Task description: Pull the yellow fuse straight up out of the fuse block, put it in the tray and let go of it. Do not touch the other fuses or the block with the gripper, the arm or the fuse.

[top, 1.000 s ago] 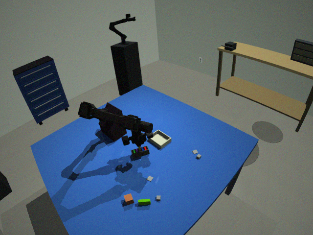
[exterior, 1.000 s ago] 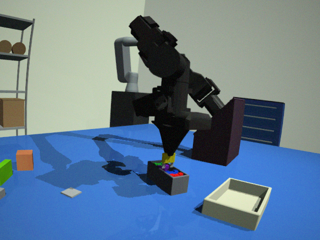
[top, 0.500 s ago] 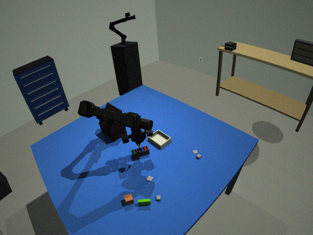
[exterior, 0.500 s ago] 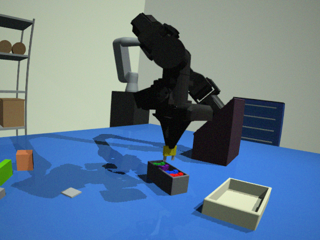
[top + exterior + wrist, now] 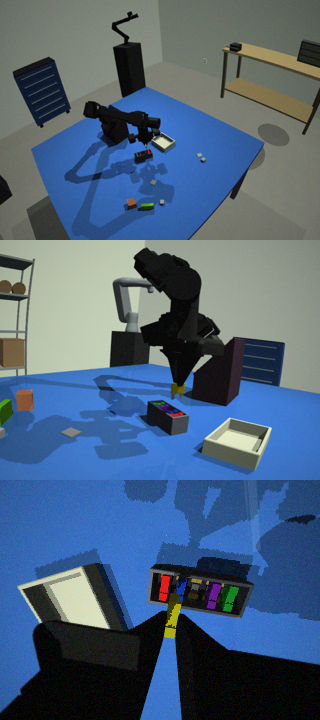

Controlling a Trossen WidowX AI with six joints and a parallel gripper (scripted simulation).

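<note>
Now: gripper tip 150 mm to the right of the cream tray, 90 mm above it and 20 mm short of it. The rest, counted from my gripper tip: yellow fuse: 10 mm below; then red fuse: 70 mm below, 10 mm to the left, 10 mm ahead; then blue fuse: 70 mm below, 10 mm to the right.
</note>
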